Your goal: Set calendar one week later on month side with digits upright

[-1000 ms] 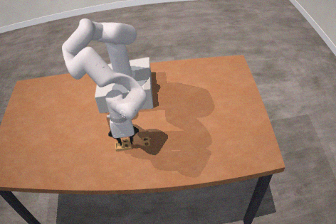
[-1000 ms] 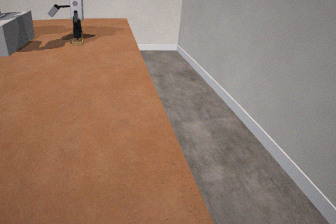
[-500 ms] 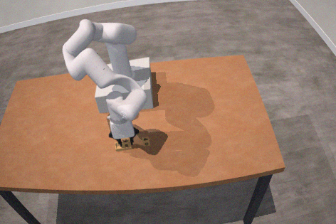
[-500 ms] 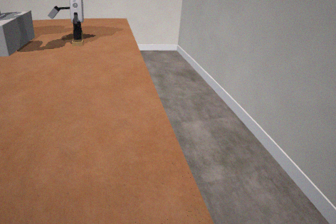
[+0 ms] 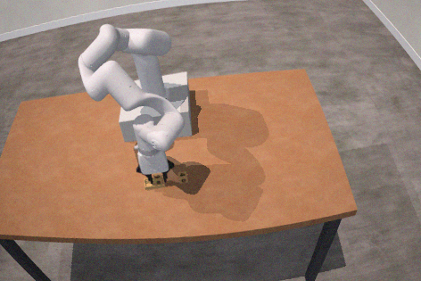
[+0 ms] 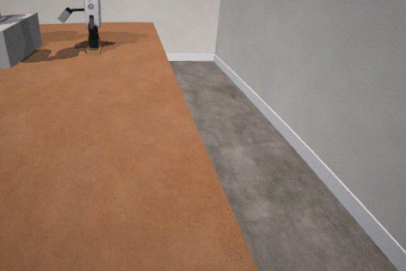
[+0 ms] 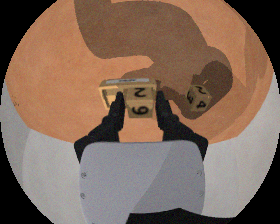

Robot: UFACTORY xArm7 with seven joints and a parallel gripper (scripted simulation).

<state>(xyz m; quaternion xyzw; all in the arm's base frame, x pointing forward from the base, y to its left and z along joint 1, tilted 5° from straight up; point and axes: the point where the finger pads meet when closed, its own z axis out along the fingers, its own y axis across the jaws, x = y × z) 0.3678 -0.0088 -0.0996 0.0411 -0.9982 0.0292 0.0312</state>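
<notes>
The wooden tray lies 2 cm to the right of my hand and 3 cm below it.
</notes>
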